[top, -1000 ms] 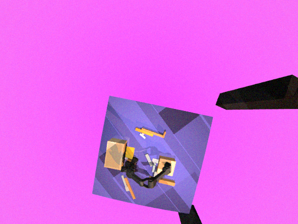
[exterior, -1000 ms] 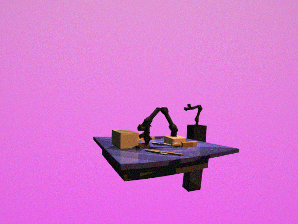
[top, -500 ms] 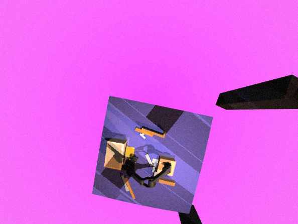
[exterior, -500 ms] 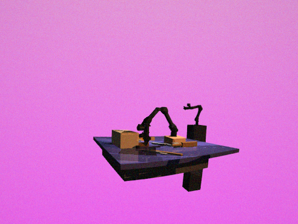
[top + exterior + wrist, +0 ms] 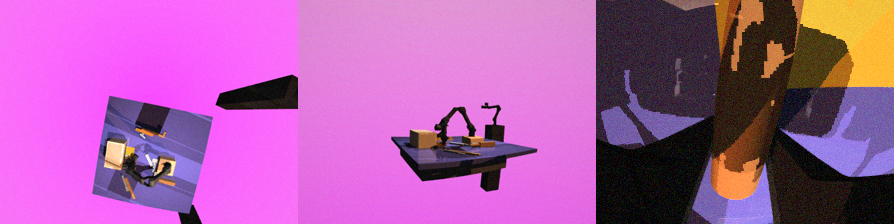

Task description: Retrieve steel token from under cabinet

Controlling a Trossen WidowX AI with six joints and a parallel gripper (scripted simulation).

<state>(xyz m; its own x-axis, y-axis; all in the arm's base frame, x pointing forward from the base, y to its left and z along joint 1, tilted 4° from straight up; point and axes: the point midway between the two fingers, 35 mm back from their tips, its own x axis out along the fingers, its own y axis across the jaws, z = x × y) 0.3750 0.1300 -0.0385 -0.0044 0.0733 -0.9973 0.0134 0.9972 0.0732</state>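
My gripper tip is 170 mm past the grey bar and 70 mm to the left of it. Round my gripper tip: orange stick (380 mm to the left, 90 mm behind); small white piece (310 mm to the right, 20 mm ahead); orange bar (360 mm to the right, 20 mm ahead, 10 mm above).
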